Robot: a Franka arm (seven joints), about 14 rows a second.
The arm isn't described. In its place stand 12 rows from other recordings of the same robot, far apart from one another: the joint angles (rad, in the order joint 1, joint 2, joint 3, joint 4, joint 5, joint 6, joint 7), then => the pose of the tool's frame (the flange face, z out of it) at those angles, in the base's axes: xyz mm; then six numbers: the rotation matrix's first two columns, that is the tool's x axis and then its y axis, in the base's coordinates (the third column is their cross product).
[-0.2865 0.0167 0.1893 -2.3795 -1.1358 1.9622 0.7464] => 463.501 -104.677 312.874 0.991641 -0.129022 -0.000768 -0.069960 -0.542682 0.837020
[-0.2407 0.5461 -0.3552 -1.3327 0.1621 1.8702 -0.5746] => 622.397 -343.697 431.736 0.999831 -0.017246 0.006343 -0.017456 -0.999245 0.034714
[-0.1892 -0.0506 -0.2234 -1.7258 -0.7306 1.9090 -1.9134] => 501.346 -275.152 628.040 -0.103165 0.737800 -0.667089 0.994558 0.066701 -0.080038
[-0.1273 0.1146 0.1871 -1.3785 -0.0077 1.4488 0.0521] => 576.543 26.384 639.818 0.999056 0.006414 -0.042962 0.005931 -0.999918 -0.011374
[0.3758 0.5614 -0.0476 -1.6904 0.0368 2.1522 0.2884] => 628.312 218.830 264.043 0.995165 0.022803 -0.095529 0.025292 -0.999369 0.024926
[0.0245 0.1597 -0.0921 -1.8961 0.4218 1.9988 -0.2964] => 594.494 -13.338 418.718 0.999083 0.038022 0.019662 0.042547 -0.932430 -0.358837
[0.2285 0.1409 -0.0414 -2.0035 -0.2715 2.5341 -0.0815] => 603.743 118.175 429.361 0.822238 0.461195 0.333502 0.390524 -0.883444 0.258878
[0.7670 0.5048 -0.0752 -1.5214 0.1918 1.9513 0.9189] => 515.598 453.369 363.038 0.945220 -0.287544 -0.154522 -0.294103 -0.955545 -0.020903
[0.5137 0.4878 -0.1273 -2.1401 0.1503 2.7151 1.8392] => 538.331 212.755 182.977 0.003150 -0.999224 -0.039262 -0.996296 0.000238 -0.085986
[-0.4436 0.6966 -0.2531 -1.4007 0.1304 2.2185 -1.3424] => 594.956 -440.461 316.759 0.801025 0.598475 -0.013706 0.593399 -0.790794 0.150076
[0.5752 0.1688 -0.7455 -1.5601 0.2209 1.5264 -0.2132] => 582.696 -45.527 553.546 0.990512 0.042011 -0.130846 0.024063 -0.990438 -0.135840
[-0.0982 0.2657 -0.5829 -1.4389 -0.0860 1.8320 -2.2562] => 525.580 -375.380 578.041 -0.048898 0.958707 -0.280159 0.998791 0.045517 -0.018567
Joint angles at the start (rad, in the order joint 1, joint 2, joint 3, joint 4, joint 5, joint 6, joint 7):
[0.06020, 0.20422, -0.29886, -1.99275, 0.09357, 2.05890, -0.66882]
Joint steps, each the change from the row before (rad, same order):
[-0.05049, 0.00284, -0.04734, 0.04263, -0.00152, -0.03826, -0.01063]
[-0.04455, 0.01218, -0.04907, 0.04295, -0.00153, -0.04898, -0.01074]
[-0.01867, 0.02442, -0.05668, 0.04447, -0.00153, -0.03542, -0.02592]
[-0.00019, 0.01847, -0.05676, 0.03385, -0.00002, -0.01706, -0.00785]
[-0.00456, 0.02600, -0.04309, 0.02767, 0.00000, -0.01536, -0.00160]
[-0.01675, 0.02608, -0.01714, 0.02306, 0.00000, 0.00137, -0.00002]
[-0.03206, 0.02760, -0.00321, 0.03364, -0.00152, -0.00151, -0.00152]
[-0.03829, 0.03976, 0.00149, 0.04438, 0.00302, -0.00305, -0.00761]
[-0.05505, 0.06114, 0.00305, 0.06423, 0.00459, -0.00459, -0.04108]
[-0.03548, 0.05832, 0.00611, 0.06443, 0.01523, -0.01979, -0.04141]
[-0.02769, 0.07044, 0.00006, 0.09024, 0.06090, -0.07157, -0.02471]
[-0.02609, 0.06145, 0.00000, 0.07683, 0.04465, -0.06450, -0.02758]
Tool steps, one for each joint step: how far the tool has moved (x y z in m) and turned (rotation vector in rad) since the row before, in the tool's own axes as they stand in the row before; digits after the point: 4 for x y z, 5 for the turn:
[-0.0292, 0.0459, -0.0177, -0.00183, 0.00645, 0.08247]
[-0.0287, 0.0434, -0.0118, 0.00671, -0.01149, 0.07866]
[-0.0200, 0.0362, -0.0076, -0.00358, -0.01419, 0.04578]
[-0.0148, 0.0270, -0.0077, -0.01297, -0.00421, 0.04653]
[-0.0113, 0.0228, -0.0004, -0.00802, -0.01567, 0.04392]
[-0.0055, 0.0180, 0.0021, -0.01185, -0.00682, 0.03180]
[-0.0047, 0.0199, -0.0001, -0.01330, -0.00338, 0.02979]
[-0.0020, 0.0214, 0.0027, -0.01220, -0.00598, 0.02490]
[-0.0024, 0.0301, 0.0075, -0.01534, -0.01341, 0.00299]
[0.0050, 0.0169, 0.0076, 0.00112, -0.01404, -0.01787]
[0.0099, 0.0099, 0.0071, 0.05251, -0.01009, 0.00288]
[0.0071, 0.0089, 0.0082, 0.04548, -0.01514, -0.00836]

